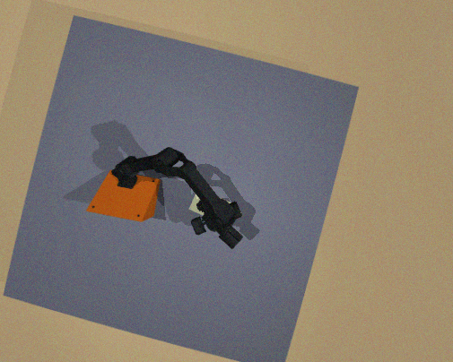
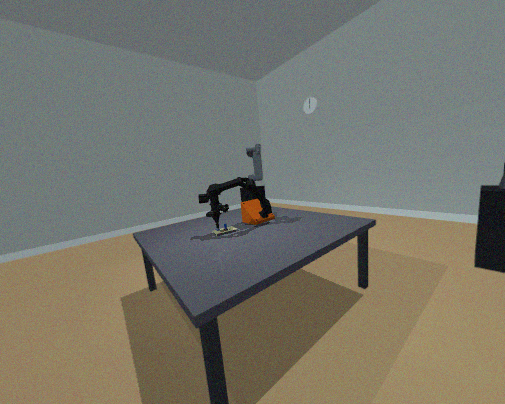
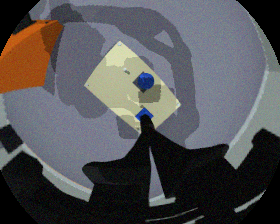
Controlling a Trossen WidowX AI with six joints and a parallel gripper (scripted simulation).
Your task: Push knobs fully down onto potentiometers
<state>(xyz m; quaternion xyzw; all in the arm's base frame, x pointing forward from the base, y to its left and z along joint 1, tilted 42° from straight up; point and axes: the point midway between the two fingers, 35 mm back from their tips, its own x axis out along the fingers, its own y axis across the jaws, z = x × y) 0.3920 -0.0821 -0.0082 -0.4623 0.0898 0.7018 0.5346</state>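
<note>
Now: gripper tip 1 cm above the black knob. The rest, counted from my gripper tip: blue knob 5 cm to the left, 3 cm behind, 2 cm below.
</note>
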